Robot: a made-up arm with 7 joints.
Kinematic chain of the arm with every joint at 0, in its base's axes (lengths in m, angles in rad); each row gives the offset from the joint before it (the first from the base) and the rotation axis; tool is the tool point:
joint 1: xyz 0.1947 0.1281 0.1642 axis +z
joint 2: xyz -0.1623 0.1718 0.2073 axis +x
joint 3: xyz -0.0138 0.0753 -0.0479 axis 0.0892 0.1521 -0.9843
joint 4: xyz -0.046 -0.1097 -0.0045 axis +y
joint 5: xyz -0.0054 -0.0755 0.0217 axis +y
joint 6: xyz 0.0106 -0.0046 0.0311 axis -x
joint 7: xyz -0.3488 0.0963 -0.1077 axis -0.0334 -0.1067 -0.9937
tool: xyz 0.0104 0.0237 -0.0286
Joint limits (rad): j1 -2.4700..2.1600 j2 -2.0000..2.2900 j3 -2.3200..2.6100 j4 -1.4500..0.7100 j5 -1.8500..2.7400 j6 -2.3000..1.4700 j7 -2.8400..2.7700
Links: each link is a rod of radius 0.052 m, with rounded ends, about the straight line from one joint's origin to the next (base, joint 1, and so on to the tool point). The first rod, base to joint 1, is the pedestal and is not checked.
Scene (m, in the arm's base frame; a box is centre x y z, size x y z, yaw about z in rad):
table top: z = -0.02
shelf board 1: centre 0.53 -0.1 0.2 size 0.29 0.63 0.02 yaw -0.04
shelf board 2: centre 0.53 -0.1 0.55 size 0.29 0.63 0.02 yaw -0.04
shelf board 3: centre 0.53 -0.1 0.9 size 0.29 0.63 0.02 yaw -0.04
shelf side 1: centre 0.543 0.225 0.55 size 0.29 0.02 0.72 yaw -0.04
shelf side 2: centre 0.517 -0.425 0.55 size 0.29 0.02 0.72 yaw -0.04
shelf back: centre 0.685 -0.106 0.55 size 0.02 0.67 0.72 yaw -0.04
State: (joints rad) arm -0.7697 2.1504 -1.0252 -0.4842 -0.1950 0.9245 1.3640
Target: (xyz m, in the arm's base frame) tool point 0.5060 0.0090 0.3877
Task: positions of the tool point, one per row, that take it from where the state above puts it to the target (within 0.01 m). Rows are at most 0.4 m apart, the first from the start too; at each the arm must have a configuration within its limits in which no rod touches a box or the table.
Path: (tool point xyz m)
1: 0.2436 0.6871 0.1786
2: -0.1019 0.5757 0.0974
3: -0.3186 0.2850 0.1067
4: -0.3368 -0.0425 0.1947
5: -0.2941 -0.0880 0.1643
6: -0.2370 -0.1495 0.1648
7: -0.1771 -0.2125 0.2027
8: 0.0393 -0.3173 0.2474
9: 0.2666 -0.2973 0.2928
10: 0.4369 -0.1710 0.3395
11: 0.5060 0.0090 0.3877

